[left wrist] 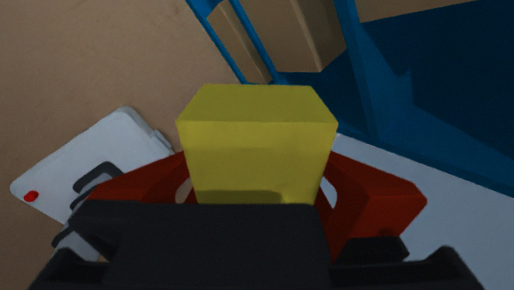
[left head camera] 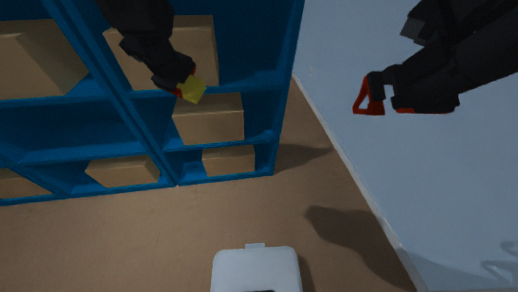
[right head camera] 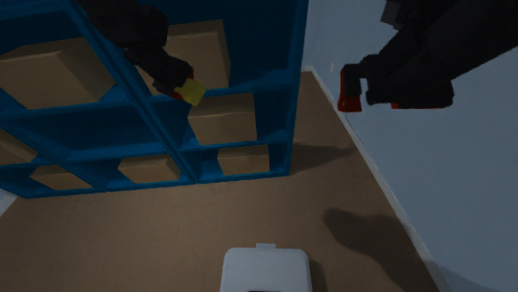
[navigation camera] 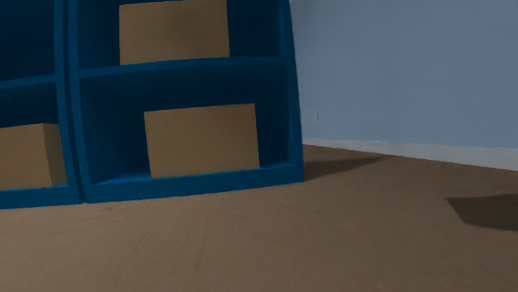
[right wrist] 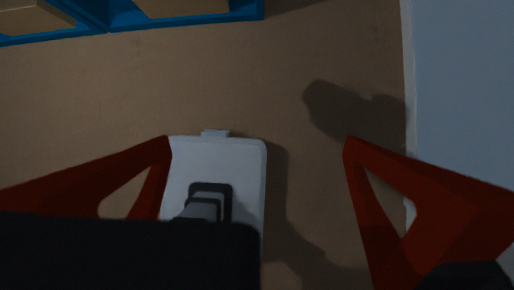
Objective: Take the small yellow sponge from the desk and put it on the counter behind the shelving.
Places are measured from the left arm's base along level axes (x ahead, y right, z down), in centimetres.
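Pixels of known places: left gripper, between the fingertips: (left wrist: 256, 144) (left head camera: 185, 88) (right head camera: 187, 92); right gripper, between the fingertips: (left head camera: 375, 110) (right head camera: 365, 106) (right wrist: 257, 145).
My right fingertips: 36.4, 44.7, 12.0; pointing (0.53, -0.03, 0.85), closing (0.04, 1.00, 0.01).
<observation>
Ahead of a thing's pixels: the offset from my right fingertips to its top centre, as dx, dy, dz. "*": to the spot under its first point. Level surfaces: height alone.
The small yellow sponge {+22.3, -44.2, +3.1} (left head camera: 192, 90) (right head camera: 190, 92) (left wrist: 257, 155) is a block held up in the air between the red fingers of my left gripper (left head camera: 186, 86) (right head camera: 183, 87) (left wrist: 256, 144), which is shut on it. In both head views it appears in front of the blue shelving (left head camera: 282, 107) (right head camera: 296, 107) (navigation camera: 295, 120). My right gripper (right wrist: 257, 145) is open with its fingers wide apart, and no object is held between them; it hangs in front of the blue wall in the head views. The counter and the desk do not show in these views.
Cardboard boxes {* +61.0, -50.1, +58.1} (left head camera: 210, 125) (right head camera: 225, 125) (navigation camera: 202, 142) stand in the shelving's compartments. A light blue wall (left head camera: 400, 170) (right head camera: 450, 175) (navigation camera: 400, 75) is at the right, with brown floor {dz +129.0} (left head camera: 150, 240) (navigation camera: 250, 240) between. The white robot base (left head camera: 255, 267) (right head camera: 267, 270) (right wrist: 220, 160) shows at the bottom of the head views.
</observation>
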